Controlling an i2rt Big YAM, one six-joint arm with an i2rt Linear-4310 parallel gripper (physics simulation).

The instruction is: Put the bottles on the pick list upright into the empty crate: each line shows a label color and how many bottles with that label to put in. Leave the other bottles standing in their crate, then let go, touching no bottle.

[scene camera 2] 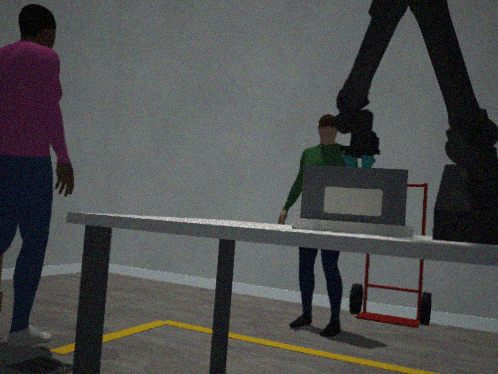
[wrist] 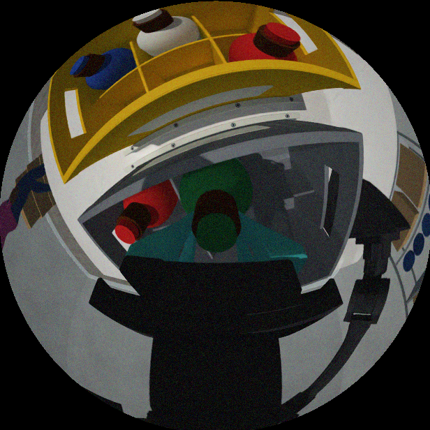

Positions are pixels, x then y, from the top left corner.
Labels:
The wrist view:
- gripper: 215,216
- red bottle: 152,206
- green bottle: 215,192

